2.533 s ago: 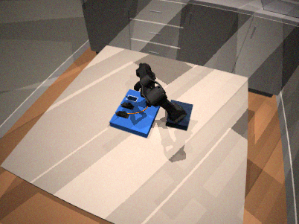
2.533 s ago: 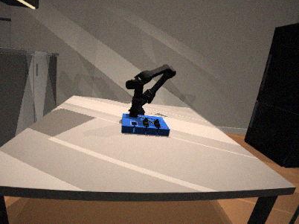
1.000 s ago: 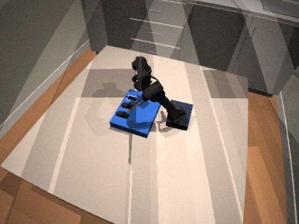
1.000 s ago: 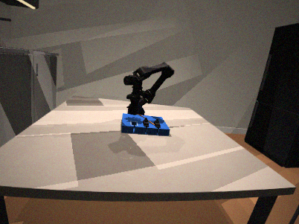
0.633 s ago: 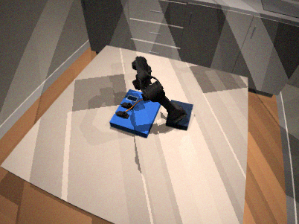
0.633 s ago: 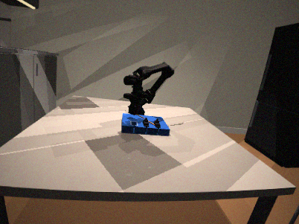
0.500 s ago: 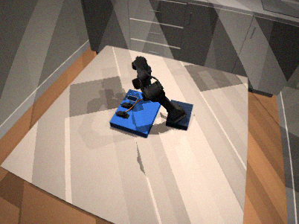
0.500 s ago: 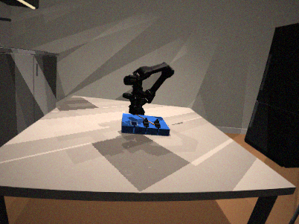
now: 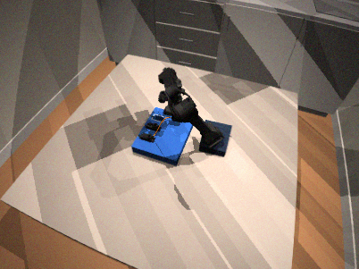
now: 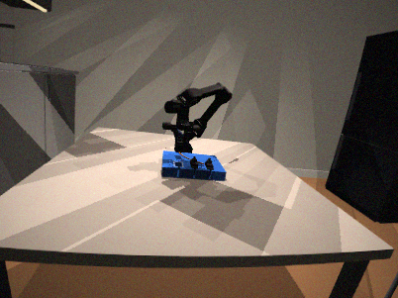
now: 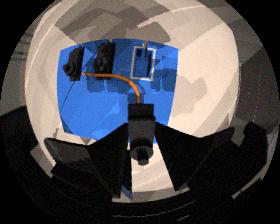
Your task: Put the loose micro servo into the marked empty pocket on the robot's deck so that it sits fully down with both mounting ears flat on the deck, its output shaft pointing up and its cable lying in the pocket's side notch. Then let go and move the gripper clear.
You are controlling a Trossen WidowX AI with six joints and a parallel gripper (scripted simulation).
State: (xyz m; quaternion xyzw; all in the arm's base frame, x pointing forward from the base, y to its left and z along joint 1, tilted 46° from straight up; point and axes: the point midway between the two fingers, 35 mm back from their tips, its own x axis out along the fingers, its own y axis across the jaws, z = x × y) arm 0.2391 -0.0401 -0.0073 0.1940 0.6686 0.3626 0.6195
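Now: gripper tip 100 mm above the blue deck, 70 mm to the right of it and 20 mm past it.
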